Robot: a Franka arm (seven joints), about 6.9 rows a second.
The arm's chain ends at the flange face. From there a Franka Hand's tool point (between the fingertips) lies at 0.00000 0.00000 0.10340 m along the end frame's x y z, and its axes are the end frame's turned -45 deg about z.
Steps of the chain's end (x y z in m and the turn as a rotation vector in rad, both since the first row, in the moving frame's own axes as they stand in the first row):
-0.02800, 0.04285, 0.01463, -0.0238, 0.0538, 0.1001
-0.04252, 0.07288, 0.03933, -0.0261, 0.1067, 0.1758
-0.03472, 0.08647, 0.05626, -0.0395, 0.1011, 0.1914
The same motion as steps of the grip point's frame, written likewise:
-0.04819, 0.01627, 0.01445, -0.0549, 0.0212, 0.1001
-0.07660, 0.03162, 0.03871, -0.0939, 0.0570, 0.1758
-0.08221, 0.04722, 0.05565, -0.0994, 0.0436, 0.1914

